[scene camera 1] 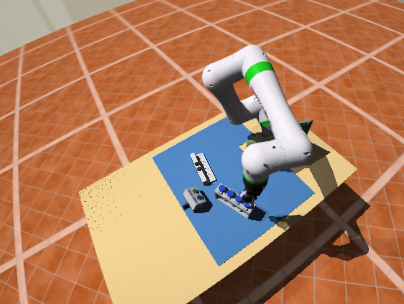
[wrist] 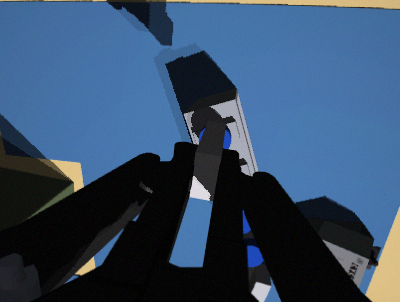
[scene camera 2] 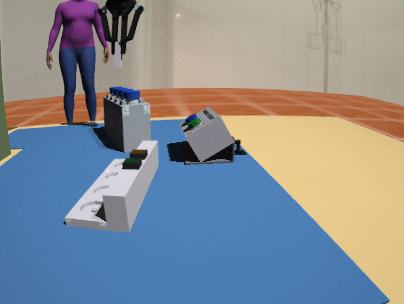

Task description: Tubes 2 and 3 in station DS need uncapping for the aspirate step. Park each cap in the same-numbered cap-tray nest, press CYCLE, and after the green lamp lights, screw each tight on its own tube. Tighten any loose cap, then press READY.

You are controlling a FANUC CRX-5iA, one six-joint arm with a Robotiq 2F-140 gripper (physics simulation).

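Frame: origin at the arm's base, x ahead, y left, z up, level; metres.
Where they show: gripper, fingertip midpoint: (scene camera 1: pixel 250 203) (wrist: pixel 214 139) (scene camera 2: pixel 118 67).
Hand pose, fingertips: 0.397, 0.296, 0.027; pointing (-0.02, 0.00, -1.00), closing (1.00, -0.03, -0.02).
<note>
Things, the pixels of their top centre, and the offset from my fingertips, as dx, dy, dz. "spot": a spot on its surface instead. Level surfaces: height alone.
- grey tube rack at its top centre: (wrist: pixel 234 195) (scene camera 2: pixel 123 96) (scene camera 1: pixel 234 196) +0.028, -0.091, -0.071
- blue mat at its surface level: dz -0.174
- blue cap at its top centre: (wrist: pixel 214 140) -0.003, -0.019, -0.053
- white cap tray at its top centre: (scene camera 2: pixel 116 155) (scene camera 1: pixel 202 164) +0.063, -0.389, -0.120
- dark green block at a spot on its surface: (scene camera 2: pixel 131 162) spot: +0.088, -0.419, -0.121
- amber block at a spot on its surface: (scene camera 2: pixel 138 152) spot: +0.093, -0.378, -0.120
- grey button box at its top centre: (wrist: pixel 344 289) (scene camera 2: pixel 205 111) (scene camera 1: pixel 193 194) +0.205, -0.225, -0.090
- yellow table top at its surface level: dz -0.177
The grey tube rack (scene camera 1: pixel 228 200) (scene camera 2: pixel 131 125) (wrist: pixel 235 108) stands on the blue mat (scene camera 1: pixel 228 235) (scene camera 2: pixel 211 235) with blue caps (scene camera 1: pixel 230 193) (scene camera 2: pixel 131 94) on all its tubes. My gripper (scene camera 1: pixel 248 196) (scene camera 2: pixel 117 63) (wrist: pixel 214 139) is shut with nothing between the fingers. It hangs above the rack's near end. In the wrist view the closed fingers cover most of one blue cap (wrist: pixel 228 139). The white cap tray (scene camera 1: pixel 202 167) (scene camera 2: pixel 115 193) has empty nests and carries a dark green block (scene camera 2: pixel 131 162) and an amber block (scene camera 2: pixel 138 152). The grey button box (scene camera 1: pixel 195 198) (scene camera 2: pixel 208 136) (wrist: pixel 343 240) bears a blue and a green button.
A dark green base block (scene camera 1: pixel 305 125) (scene camera 2: pixel 2 108) (wrist: pixel 27 192) stands at the table's back edge under the arm. A figure in a purple top (scene camera 2: pixel 76 42) stands beyond the table. The yellow table top (scene camera 1: pixel 136 242) (scene camera 2: pixel 326 170) extends past the mat.
</note>
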